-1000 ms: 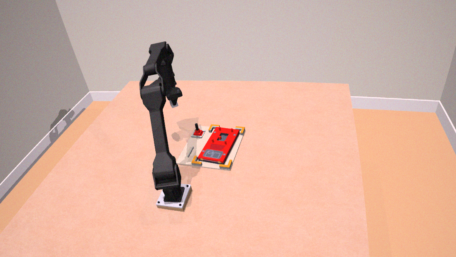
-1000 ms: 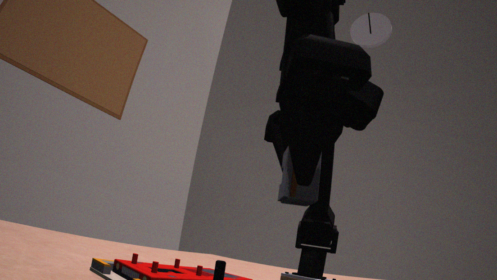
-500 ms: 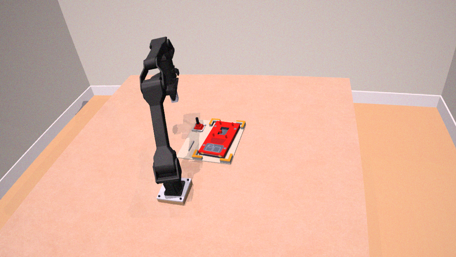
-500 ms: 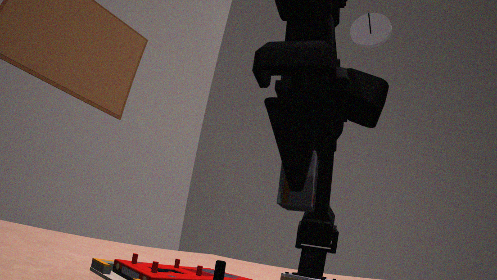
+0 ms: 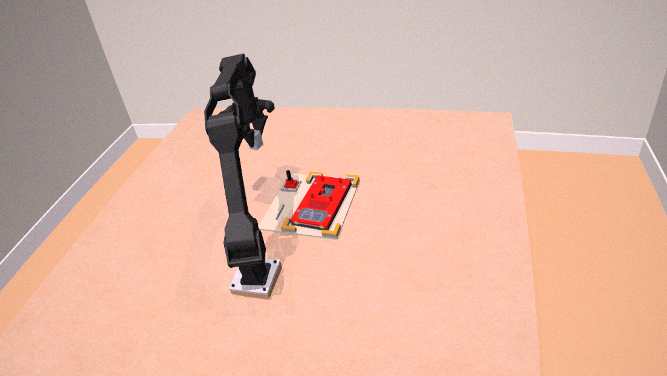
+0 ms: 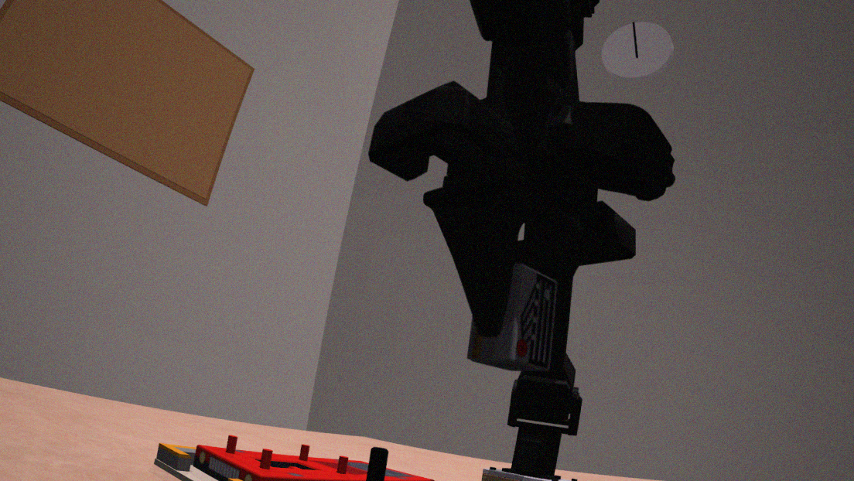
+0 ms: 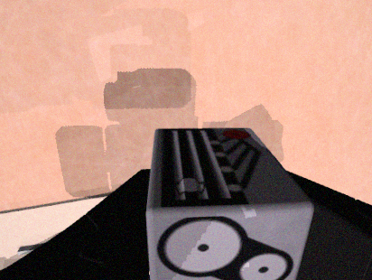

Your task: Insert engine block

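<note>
Right now the black upright peg is 40 mm behind my gripper tip, 100 mm to the right of it and 100 mm below it. From my gripper tip the other things lie so: grey engine block (10 mm behind, 10 mm above).
</note>
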